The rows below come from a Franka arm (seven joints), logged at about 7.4 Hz.
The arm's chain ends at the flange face. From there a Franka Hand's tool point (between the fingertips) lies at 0.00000 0.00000 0.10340 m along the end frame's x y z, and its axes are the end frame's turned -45 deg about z.
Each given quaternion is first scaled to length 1.
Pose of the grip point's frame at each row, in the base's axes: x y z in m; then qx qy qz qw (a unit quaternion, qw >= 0):
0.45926, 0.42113, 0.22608, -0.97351, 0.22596, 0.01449, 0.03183
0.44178, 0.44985, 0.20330, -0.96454, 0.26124, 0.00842, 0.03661
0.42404, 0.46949, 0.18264, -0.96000, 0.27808, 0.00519, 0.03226
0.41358, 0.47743, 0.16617, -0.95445, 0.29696, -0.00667, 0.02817
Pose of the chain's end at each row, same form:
0.46069, 0.41404, 0.32923, -0.81293, 0.58131, 0.02557, 0.02386
0.44148, 0.44209, 0.30641, -0.79115, 0.61047, 0.02179, 0.03060
0.42322, 0.46279, 0.28582, -0.78051, 0.62429, 0.01714, 0.02782
0.41053, 0.47228, 0.26940, -0.76816, 0.63961, 0.00462, 0.02858

